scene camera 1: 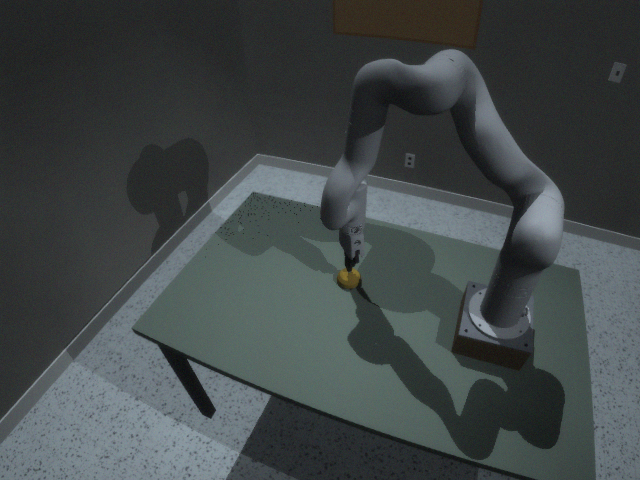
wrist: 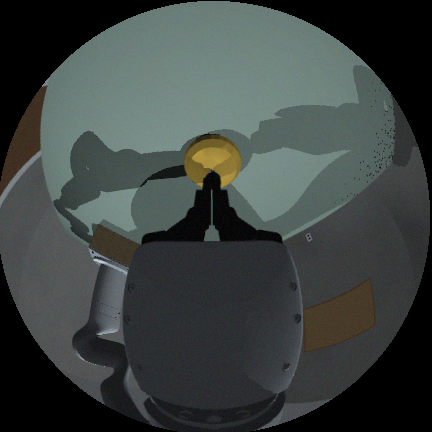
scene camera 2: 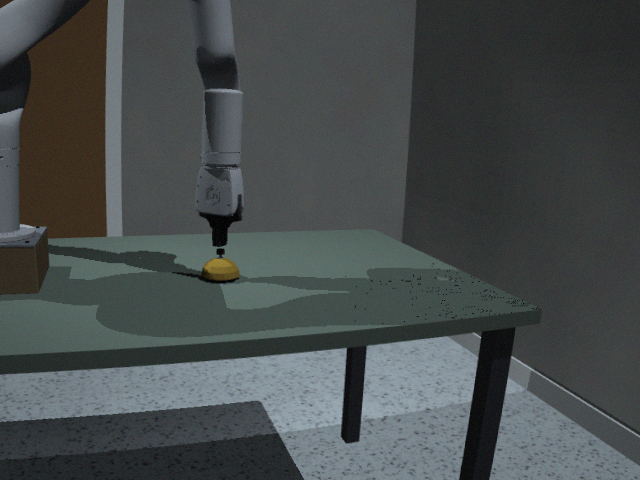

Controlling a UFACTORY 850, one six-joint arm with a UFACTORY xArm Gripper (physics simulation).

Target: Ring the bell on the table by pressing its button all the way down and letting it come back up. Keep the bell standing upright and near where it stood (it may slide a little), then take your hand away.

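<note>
A yellow dome bell [scene camera 1: 348, 279] [scene camera 2: 220, 269] [wrist: 212, 159] stands upright on the green table [scene camera 1: 258, 310] [scene camera 2: 310, 253] [wrist: 215, 65]. Its small black button [scene camera 2: 220, 251] sticks up from the dome on a thin stem. My gripper [scene camera 1: 349, 268] [scene camera 2: 219, 244] [wrist: 211, 188] is shut with nothing between its fingers and points down. In the second scene view its tips are right above the button, with a small gap between them. In the wrist view the button shows dark at the fingertips, partly covered by them, and I cannot make out its edge.
The arm's base stands on a brown block [scene camera 1: 491, 351] [scene camera 2: 20, 268] [wrist: 116, 246] on the table. Dark shadows of the arm fall across the table around the bell. Walls stand beyond the table's far edges.
</note>
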